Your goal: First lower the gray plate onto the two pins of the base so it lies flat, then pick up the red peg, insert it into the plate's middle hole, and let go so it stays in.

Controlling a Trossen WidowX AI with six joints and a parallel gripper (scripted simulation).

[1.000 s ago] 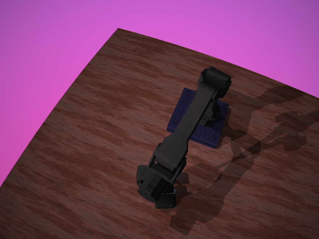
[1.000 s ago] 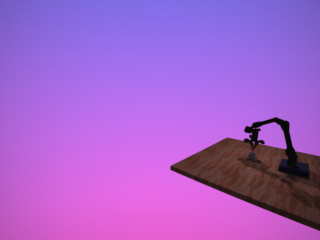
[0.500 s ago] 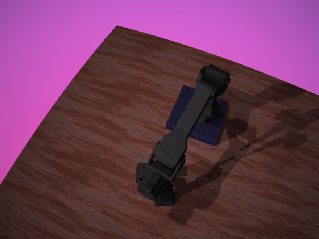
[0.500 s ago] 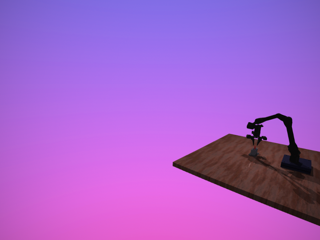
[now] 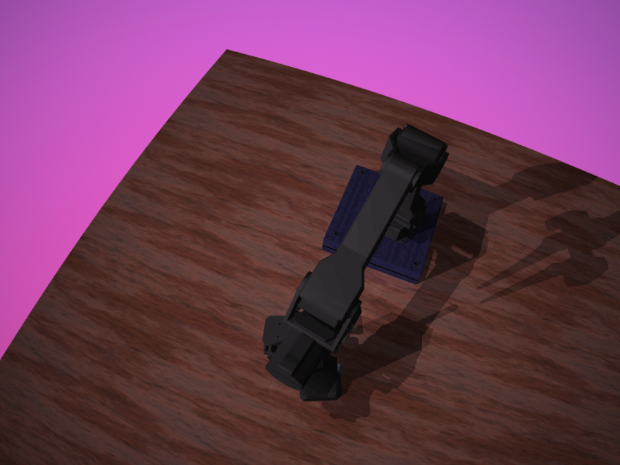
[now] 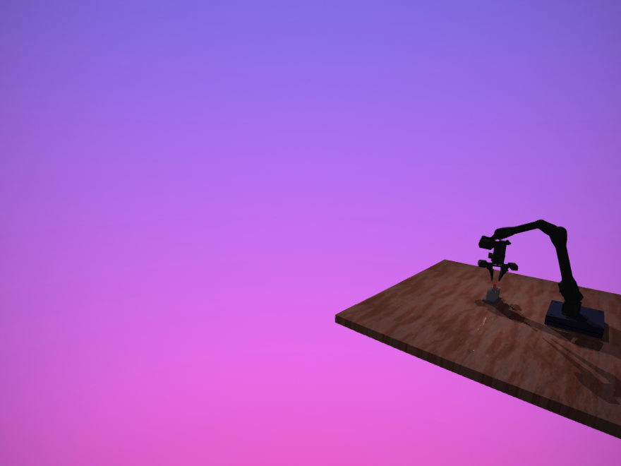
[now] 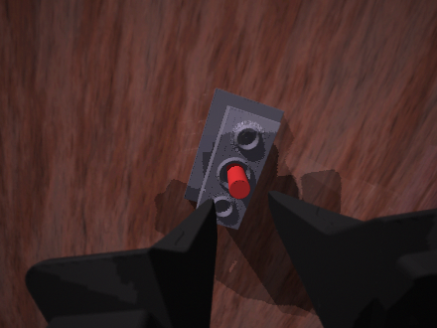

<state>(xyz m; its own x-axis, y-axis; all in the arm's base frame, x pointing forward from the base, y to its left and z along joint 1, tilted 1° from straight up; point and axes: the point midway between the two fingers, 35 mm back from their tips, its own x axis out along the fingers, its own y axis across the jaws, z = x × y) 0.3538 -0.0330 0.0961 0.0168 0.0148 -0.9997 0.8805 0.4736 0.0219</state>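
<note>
My gripper tip is 60 mm above the red peg. From my gripper tip the other things lie so: gray plate (60 mm below).
</note>
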